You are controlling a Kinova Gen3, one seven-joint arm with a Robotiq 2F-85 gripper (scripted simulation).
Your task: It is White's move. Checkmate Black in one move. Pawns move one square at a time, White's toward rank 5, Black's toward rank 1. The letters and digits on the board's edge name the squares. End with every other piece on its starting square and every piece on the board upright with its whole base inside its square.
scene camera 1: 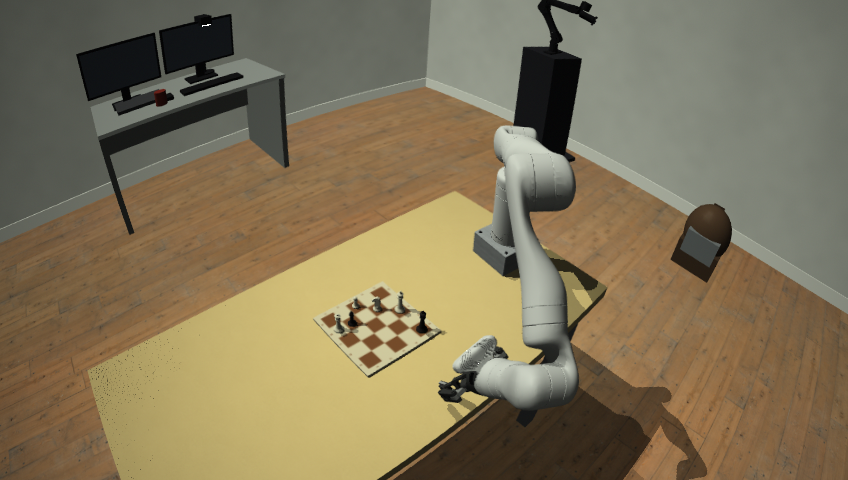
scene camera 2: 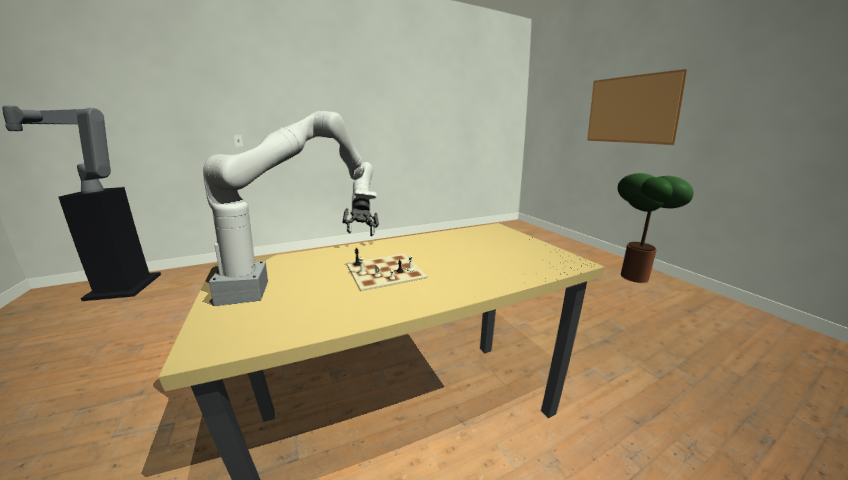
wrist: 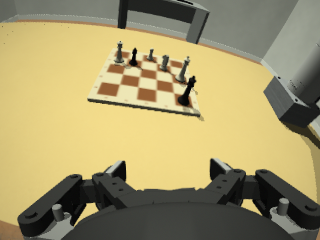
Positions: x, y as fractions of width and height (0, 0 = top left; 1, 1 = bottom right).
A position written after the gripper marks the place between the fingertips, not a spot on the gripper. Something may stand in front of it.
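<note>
Scene camera 1 shows a chessboard (scene camera 1: 0.45, 0.71). In scene camera 2 the chessboard (scene camera 2: 0.43, 0.59) is visible again, together with the gripper (scene camera 2: 0.43, 0.49). The wrist view has the chessboard (wrist: 0.45, 0.36) too, and with it the gripper (wrist: 0.52, 0.71).
</note>
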